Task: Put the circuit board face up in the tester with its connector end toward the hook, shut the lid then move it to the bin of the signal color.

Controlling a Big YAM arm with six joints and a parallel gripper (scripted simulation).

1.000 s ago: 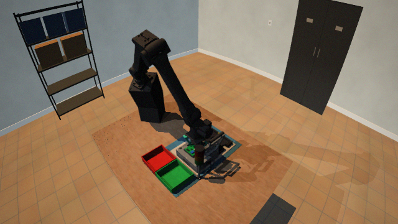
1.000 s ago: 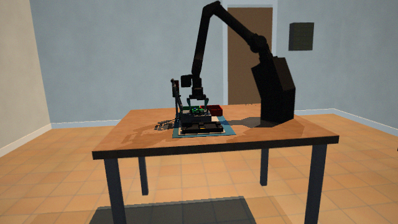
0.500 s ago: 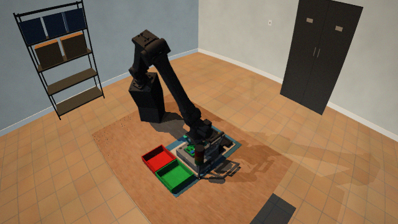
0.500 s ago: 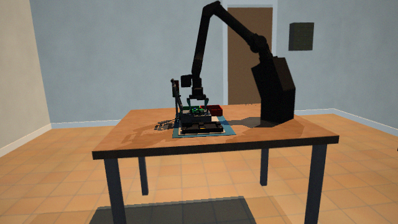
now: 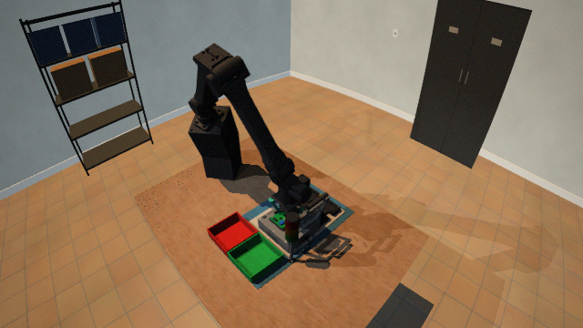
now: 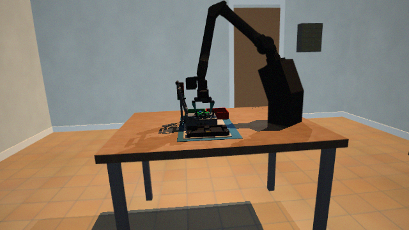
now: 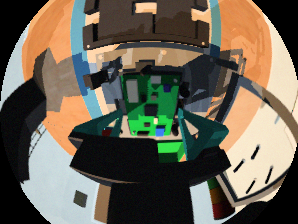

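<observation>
Right now my hand is right at the green circuit board. The rest, counted from my hand: green bin: 1 cm behind, 21 cm to the right, 6 cm below; then tester lid: 12 cm ahead, 3 cm to the right, 10 cm above; then red bin: 15 cm behind, 17 cm to the right, 6 cm below.
</observation>
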